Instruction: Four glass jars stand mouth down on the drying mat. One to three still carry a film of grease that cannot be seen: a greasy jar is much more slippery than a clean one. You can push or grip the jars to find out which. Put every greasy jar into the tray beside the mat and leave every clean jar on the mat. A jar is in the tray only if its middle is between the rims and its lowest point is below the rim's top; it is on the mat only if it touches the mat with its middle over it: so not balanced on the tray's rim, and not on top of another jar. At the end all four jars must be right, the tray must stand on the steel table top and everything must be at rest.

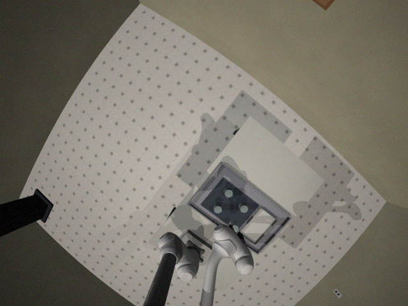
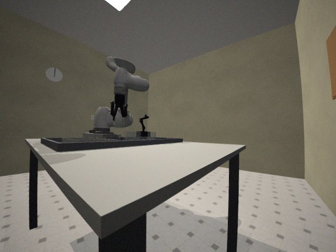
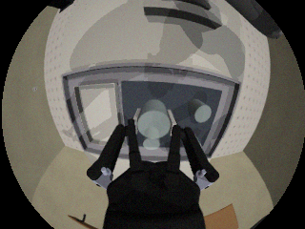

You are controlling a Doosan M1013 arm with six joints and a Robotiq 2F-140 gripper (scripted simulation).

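Now: hand 80 mm short of the tray, 240 mm to the left of it and 140 mm above it. The rest, counted from my hand: dark drying mat: 90 mm ahead, 80 mm to the left, 150 mm below.
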